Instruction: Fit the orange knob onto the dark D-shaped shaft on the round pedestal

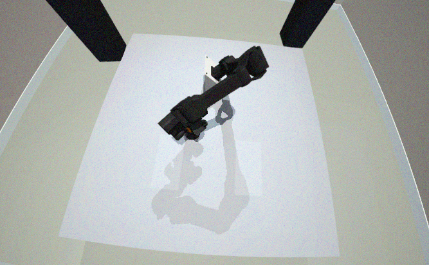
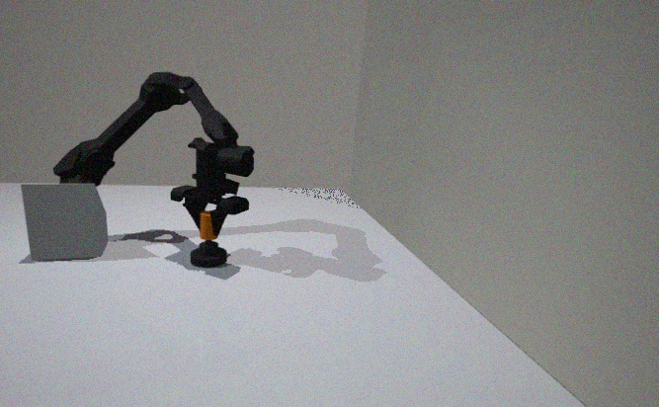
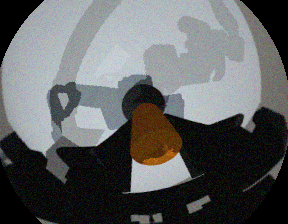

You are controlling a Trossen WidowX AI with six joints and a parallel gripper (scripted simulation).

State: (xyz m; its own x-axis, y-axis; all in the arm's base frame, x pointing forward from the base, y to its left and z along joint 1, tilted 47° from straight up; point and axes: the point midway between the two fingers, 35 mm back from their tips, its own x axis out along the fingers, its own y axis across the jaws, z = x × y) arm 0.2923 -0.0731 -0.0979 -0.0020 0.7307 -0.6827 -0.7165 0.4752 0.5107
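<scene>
Right now my gripper tip is 2 cm below the orange knob. From my gripper tip the other things lie so: round black pedestal: 4 cm below.
</scene>
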